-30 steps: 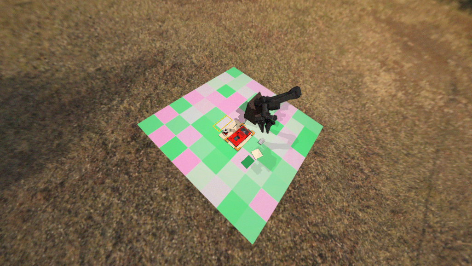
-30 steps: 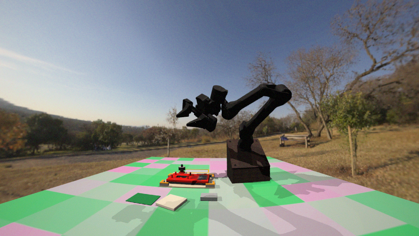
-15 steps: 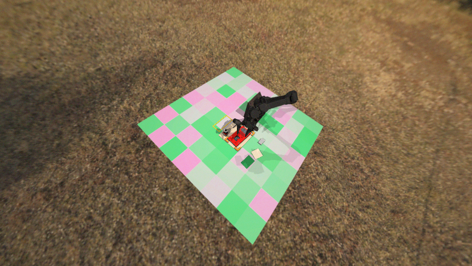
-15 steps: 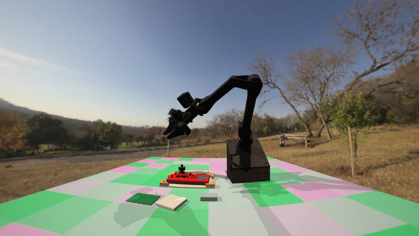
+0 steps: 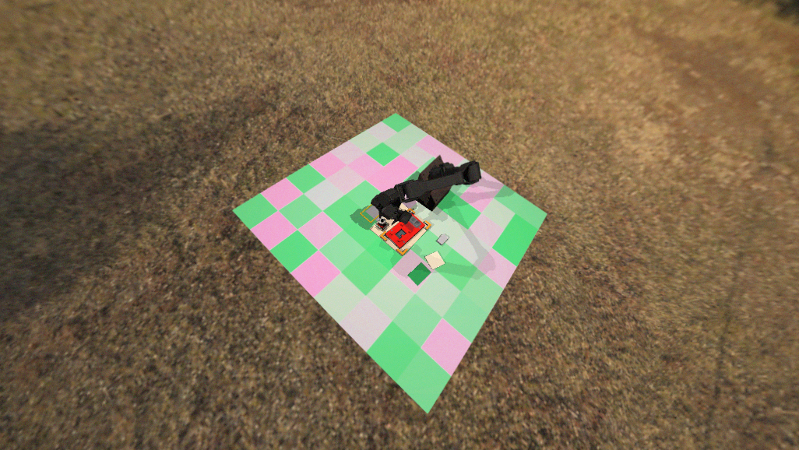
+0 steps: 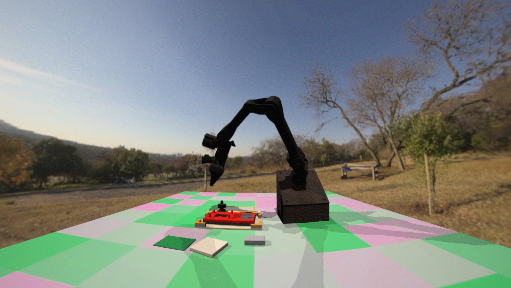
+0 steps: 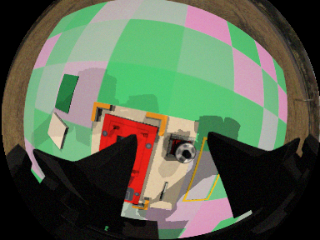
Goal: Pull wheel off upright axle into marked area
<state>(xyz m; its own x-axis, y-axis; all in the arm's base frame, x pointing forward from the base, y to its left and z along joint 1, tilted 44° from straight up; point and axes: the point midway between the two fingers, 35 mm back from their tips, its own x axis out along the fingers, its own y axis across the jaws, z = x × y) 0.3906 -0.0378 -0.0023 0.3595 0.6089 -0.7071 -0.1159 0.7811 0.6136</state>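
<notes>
My gripper tip is 11 cm above the black wheel, 5 cm to the left of it and 4 cm past it. Round my gripper tip: cream tile: 29 cm to the left, 14 cm below, 5 cm behind; grey tile: 26 cm to the left, 18 cm behind, 14 cm below; dark green tile: 26 cm to the left, 14 cm below, 6 cm ahead.
</notes>
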